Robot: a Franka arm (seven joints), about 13 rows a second.
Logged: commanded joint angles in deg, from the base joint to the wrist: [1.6 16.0 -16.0 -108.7 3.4 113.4 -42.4]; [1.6 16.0 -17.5 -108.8 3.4 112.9 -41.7]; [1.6 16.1 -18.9 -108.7 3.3 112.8 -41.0]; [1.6 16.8 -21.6 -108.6 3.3 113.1 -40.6]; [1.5 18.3 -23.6 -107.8 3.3 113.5 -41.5]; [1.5 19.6 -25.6 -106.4 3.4 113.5 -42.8]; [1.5 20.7 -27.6 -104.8 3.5 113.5 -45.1]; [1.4 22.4 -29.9 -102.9 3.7 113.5 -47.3]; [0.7 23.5 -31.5 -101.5 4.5 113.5 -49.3]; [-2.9 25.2 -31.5 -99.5 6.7 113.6 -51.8]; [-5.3 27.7 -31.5 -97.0 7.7 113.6 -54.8]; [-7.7 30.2 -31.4 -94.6 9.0 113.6 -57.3]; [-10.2 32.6 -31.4 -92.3 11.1 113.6 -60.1]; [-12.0 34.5 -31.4 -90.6 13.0 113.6 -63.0]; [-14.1 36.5 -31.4 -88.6 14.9 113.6 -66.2]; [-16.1 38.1 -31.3 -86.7 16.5 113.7 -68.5]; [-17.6 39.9 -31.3 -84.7 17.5 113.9 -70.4]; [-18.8 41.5 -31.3 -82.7 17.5 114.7 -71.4]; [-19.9 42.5 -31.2 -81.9 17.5 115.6 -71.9]
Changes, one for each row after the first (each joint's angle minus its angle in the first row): [0.0 0.0 -1.5 -0.1 0.0 -0.5 0.7]; [0.0 0.1 -2.9 0.0 -0.1 -0.6 1.4]; [0.0 0.8 -5.6 0.1 -0.1 -0.3 1.8]; [-0.1 2.3 -7.6 0.9 -0.1 0.1 0.9]; [-0.1 3.6 -9.6 2.3 0.0 0.1 -0.4]; [-0.1 4.7 -11.6 3.9 0.1 0.1 -2.7]; [-0.2 6.4 -13.9 5.8 0.3 0.1 -4.9]; [-0.9 7.5 -15.5 7.2 1.1 0.1 -6.9]; [-4.5 9.2 -15.5 9.2 3.3 0.2 -9.4]; [-6.9 11.7 -15.5 11.7 4.3 0.2 -12.4]; [-9.3 14.2 -15.4 14.1 5.6 0.2 -14.9]; [-11.8 16.6 -15.4 16.4 7.7 0.2 -17.7]; [-13.6 18.5 -15.4 18.1 9.6 0.2 -20.6]; [-15.7 20.5 -15.4 20.1 11.5 0.2 -23.8]; [-17.7 22.1 -15.3 22.0 13.1 0.3 -26.1]; [-19.2 23.9 -15.3 24.0 14.1 0.5 -28.0]; [-20.4 25.5 -15.3 26.0 14.1 1.3 -29.0]; [-21.5 26.5 -15.2 26.8 14.1 2.2 -29.5]
